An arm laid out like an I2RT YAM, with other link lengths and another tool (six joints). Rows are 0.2 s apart.
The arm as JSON. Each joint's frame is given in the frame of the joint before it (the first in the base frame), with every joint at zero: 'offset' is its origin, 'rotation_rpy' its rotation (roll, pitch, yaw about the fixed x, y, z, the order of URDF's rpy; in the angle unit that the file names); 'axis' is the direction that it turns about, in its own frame. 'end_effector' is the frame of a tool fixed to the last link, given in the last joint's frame.
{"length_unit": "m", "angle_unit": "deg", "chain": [
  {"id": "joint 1", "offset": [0.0, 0.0, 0.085], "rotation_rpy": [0.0, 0.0, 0.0], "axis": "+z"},
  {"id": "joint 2", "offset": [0.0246, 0.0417, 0.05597], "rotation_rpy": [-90.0, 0.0, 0.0], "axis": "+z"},
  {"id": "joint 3", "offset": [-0.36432, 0.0, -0.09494], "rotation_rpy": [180.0, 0.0, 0.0], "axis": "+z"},
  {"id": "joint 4", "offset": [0.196, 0.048, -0.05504], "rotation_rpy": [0.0, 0.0, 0.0], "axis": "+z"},
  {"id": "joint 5", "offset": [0.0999, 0.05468, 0.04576], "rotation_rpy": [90.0, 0.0, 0.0], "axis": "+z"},
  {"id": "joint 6", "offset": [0.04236, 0.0, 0.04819], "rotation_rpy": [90.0, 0.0, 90.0], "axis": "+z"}
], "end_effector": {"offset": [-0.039, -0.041, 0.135], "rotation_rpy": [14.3, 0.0, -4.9]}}
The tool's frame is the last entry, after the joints.
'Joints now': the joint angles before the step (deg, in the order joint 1, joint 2, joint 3, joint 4, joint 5, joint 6). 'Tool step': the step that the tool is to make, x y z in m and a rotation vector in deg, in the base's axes. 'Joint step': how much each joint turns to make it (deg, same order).
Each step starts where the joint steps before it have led.
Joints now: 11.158 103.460 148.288 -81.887 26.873 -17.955
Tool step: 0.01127 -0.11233 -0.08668 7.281 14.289 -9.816
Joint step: -18.054 7.413 -0.033 -6.585 -11.234 -0.045
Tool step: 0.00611 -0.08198 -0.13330 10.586 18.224 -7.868
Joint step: -11.671 13.964 -0.006 -6.117 -7.257 -0.174
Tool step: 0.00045 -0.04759 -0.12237 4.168 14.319 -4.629
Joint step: -4.415 13.659 -0.005 -1.198 1.202 0.001
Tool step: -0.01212 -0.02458 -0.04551 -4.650 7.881 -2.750
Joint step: -0.263 4.963 0.005 -1.032 7.410 2.426
